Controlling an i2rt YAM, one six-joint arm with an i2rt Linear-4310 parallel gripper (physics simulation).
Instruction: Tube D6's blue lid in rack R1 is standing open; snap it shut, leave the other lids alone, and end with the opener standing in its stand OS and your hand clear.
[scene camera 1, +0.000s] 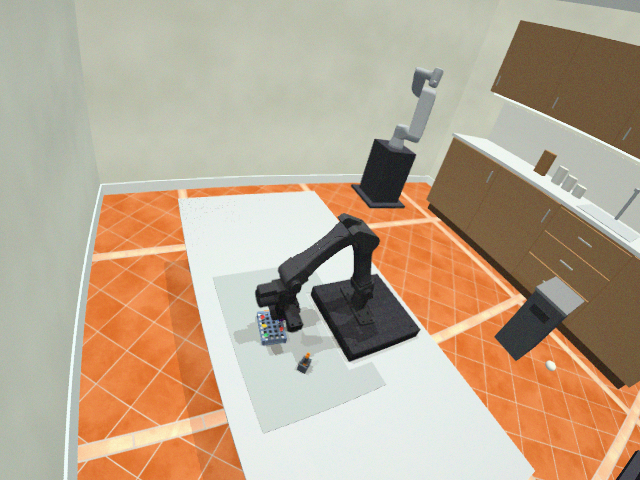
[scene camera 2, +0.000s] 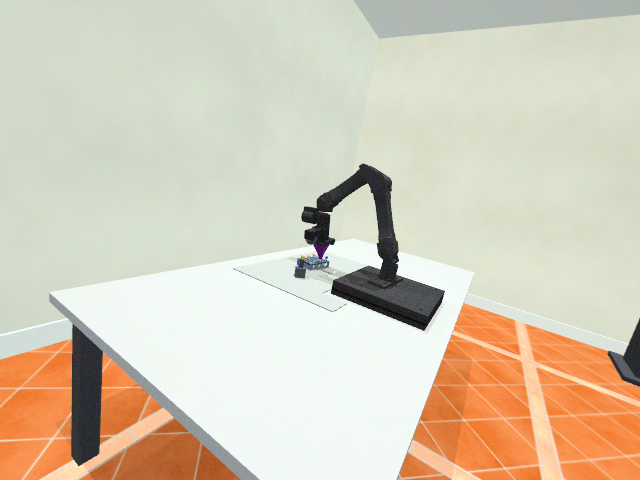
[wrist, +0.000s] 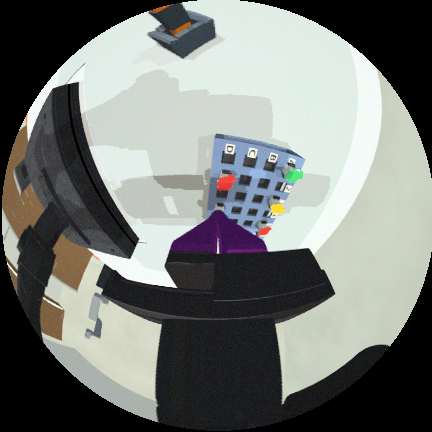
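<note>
Rack R1 is a blue grid block on the mat. My gripper is shut, with purple fingertips pointing down over the column D side of the rack; whether they touch anything is not clear. The fingers hide the far rows of column D in the wrist view, and D6's lid does not show there. A small blue spot shows beside the fingertips in scene camera 2; which lid it is I cannot tell. The opener stands in stand OS.
In the wrist view, a red lid is in column D; a green lid, a yellow lid and another red lid are along the column A side. The arm's black base stands beside the mat.
</note>
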